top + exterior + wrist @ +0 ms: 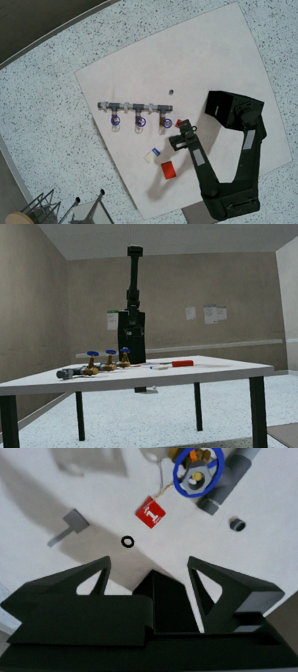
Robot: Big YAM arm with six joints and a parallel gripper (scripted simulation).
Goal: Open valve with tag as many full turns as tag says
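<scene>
The red tag is 20 mm ahead of my hand and 200 mm below it. Also, from my hand: grey object 10 mm behind, 240 mm to the right, 190 mm below; red block 200 mm ahead, 290 mm to the left, 180 mm below; grey tool 40 mm behind, 230 mm to the left, 190 mm below.
</scene>
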